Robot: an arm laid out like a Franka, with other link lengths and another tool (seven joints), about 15 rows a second.
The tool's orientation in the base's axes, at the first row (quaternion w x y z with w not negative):
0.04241, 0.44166, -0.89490, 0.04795
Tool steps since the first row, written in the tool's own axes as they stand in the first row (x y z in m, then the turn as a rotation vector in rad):
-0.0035, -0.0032, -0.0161, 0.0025, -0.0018, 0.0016
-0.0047, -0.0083, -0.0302, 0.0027, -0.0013, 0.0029
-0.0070, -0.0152, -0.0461, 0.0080, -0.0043, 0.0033
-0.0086, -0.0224, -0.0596, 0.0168, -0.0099, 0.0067
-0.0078, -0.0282, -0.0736, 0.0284, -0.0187, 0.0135
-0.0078, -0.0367, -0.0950, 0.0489, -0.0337, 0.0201
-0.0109, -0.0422, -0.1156, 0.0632, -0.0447, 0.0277
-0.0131, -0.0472, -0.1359, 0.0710, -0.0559, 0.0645
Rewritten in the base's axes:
0.0052, 0.0028, 0.0157, -0.0001, -0.0033, -0.0012
0.0105, 0.0024, 0.0298, -0.0007, -0.0033, -0.0025
0.0179, 0.0020, 0.0456, -0.0015, -0.0093, -0.0021
0.0250, 0.0006, 0.0592, -0.0025, -0.0200, -0.0042
0.0296, -0.0019, 0.0734, -0.0028, -0.0353, -0.0091
0.0371, -0.0044, 0.0951, -0.0035, -0.0613, -0.0125
0.0440, -0.0027, 0.1154, -0.0037, -0.0802, -0.0178
0.0500, -0.0015, 0.1355, -0.0008, -0.0976, -0.0529

